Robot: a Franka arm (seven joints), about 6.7 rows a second.
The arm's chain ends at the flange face. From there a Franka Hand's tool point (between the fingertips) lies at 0.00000 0.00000 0.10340 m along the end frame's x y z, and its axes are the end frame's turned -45 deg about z.
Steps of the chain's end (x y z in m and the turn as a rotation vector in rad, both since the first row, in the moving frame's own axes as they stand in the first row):
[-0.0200, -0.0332, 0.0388, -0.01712, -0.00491, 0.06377]
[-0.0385, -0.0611, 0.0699, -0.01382, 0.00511, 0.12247]
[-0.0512, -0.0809, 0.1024, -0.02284, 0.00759, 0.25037]
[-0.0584, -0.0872, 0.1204, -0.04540, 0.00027, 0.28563]
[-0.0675, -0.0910, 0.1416, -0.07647, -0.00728, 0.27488]
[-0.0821, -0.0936, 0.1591, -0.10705, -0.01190, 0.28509]
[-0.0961, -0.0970, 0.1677, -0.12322, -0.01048, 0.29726]
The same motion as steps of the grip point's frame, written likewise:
[0.0077, -0.0368, 0.0388, -0.00863, -0.01558, 0.06377]
[0.0153, -0.0691, 0.0699, -0.01339, -0.00616, 0.12247]
[0.0196, -0.0913, 0.1024, -0.02152, -0.01078, 0.25037]
[0.0166, -0.1001, 0.1203, -0.03229, -0.03191, 0.28563]
[0.0099, -0.1079, 0.1413, -0.04892, -0.05922, 0.27488]
[-0.0014, -0.1186, 0.1585, -0.06728, -0.08411, 0.28509]
[-0.0102, -0.1299, 0.1669, -0.07972, -0.09454, 0.29726]

